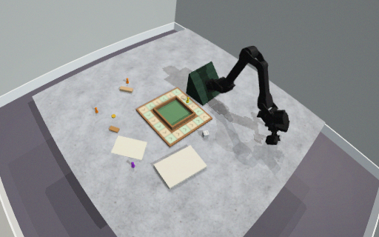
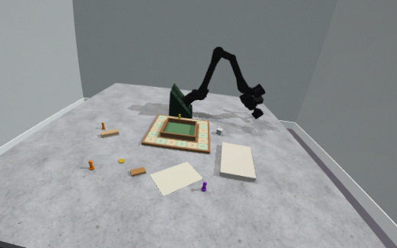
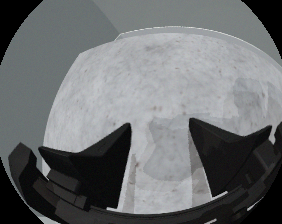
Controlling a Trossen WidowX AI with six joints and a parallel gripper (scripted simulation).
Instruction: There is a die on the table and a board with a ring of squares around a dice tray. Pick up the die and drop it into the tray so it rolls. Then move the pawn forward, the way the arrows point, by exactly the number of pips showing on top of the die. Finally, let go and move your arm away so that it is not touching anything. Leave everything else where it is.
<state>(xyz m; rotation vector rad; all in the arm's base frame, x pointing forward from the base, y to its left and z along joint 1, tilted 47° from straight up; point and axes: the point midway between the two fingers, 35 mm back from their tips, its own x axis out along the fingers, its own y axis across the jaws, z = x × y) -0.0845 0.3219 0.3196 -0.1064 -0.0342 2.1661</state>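
My gripper tip is now 33 cm short of the white die and 26 cm to the left of it. Also, from my gripper tip: yellow pawn 48 cm to the right, 26 cm ahead, 1 cm above; then cream slab 54 cm ahead, 20 cm to the right; then green tray 46 cm to the right, 37 cm ahead, 1 cm below.
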